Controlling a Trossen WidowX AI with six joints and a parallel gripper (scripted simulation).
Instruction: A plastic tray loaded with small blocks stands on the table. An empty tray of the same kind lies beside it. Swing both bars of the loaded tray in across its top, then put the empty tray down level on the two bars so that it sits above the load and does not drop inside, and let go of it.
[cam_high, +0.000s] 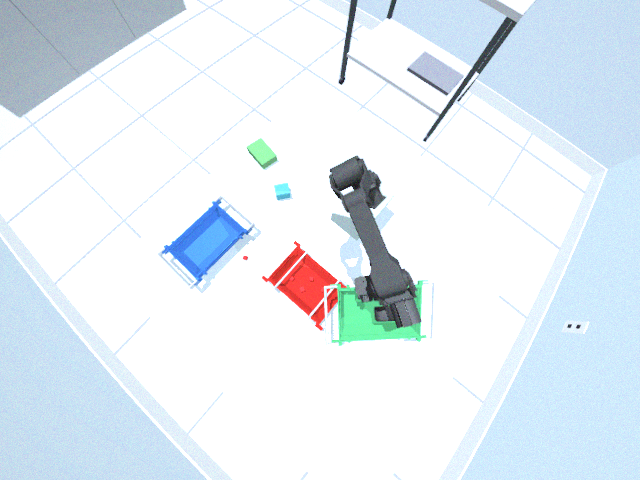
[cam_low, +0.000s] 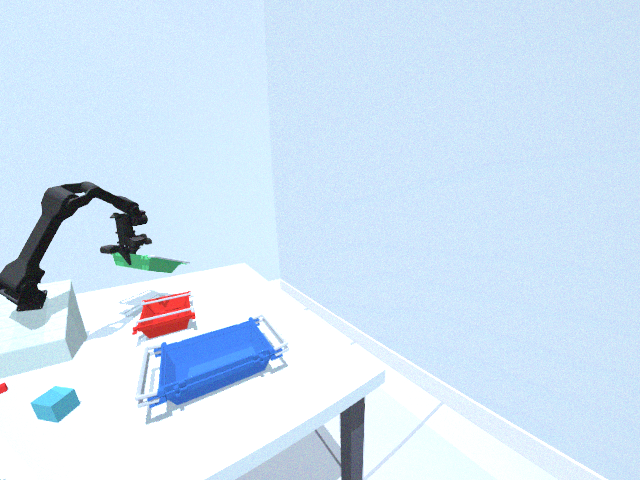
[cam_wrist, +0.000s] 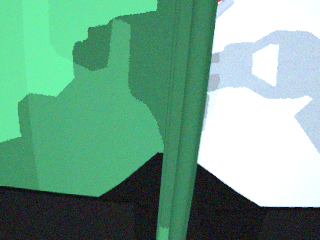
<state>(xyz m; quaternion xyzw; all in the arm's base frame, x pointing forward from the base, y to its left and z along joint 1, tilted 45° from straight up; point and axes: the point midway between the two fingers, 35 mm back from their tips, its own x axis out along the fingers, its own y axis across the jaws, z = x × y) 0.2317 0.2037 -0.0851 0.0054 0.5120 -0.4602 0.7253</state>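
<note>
The green tray is 50 mm ahead of my gripper tip, 50 mm to the left of it and 10 mm above it. The rest, counted from my gripper tip: green block 130 mm behind, 740 mm to the right, 190 mm below; cyan block 70 mm behind, 530 mm to the right, 190 mm below.
</note>
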